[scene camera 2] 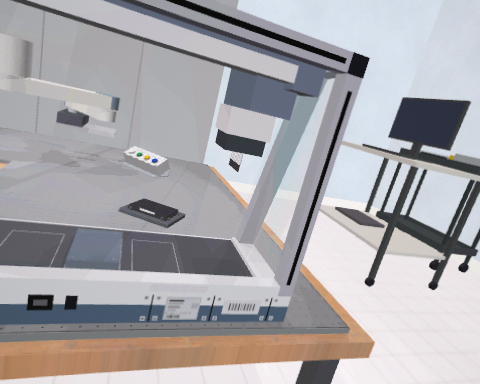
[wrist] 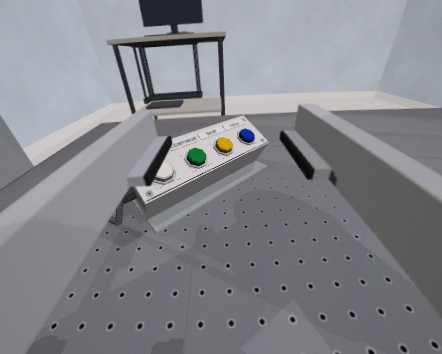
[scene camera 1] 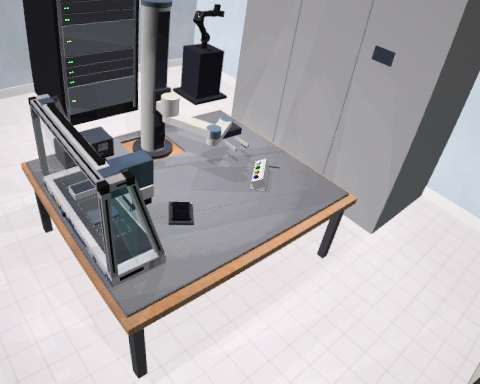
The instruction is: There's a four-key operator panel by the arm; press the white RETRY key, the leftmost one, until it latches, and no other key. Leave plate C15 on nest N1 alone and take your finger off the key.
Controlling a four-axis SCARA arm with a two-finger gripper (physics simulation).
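Frame: origin at the arm's base, x ahead, y left, z up, level; millimetres.
Where they show: gripper, fingertip midpoint: (scene camera 2: 115,133) (wrist: 225,124) (scene camera 1: 242,148); arm's base, origin of the base link: (scene camera 1: 152,148).
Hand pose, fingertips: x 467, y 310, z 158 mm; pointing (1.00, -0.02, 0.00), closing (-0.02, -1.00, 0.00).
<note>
Things, the pixels of their top centre, and the offset from my fingertips. "spot": a spot on its surface instead.
- operator panel, middle of its top: (wrist: 200,134) (scene camera 2: 147,152) (scene camera 1: 261,167) dy +32, dx +146, dz -61 mm
- framed machine, surface spot: (scene camera 2: 320,185) spot: dy -1016, dx +369, dz +140 mm
- dark box, surface spot: (scene camera 1: 100,141) spot: dy -639, dx -504, dz -30 mm
- thin dark bracket, surface spot: (wrist: 119,212) spot: dy +133, dx +58, dz -123 mm
The operator panel (scene camera 1: 258,183) (scene camera 2: 142,165) (wrist: 200,186) stands on the table with white, green, yellow and blue keys. Its white RETRY key (wrist: 164,172) is at the left end, partly hidden by the left finger in the wrist view; whether it is latched I cannot tell. My gripper (scene camera 1: 242,147) (scene camera 2: 111,132) (wrist: 225,124) is shut to a narrow stance, with a gap and nothing held between the fingers. It is above the table, short of the panel and apart from the keys. A black plate (scene camera 1: 181,212) (scene camera 2: 152,208) sits on its dark nest (scene camera 1: 181,223) (scene camera 2: 171,222); no label is readable.
A framed machine (scene camera 1: 102,225) (scene camera 2: 320,185) stands along one table side. The arm's column (scene camera 1: 148,75) rises at the back, near a dark box (scene camera 1: 100,141). A thin dark bracket (wrist: 119,212) sticks out by the panel's white-key end. A tall grey cabinet (scene camera 1: 305,100) stands behind the table.
</note>
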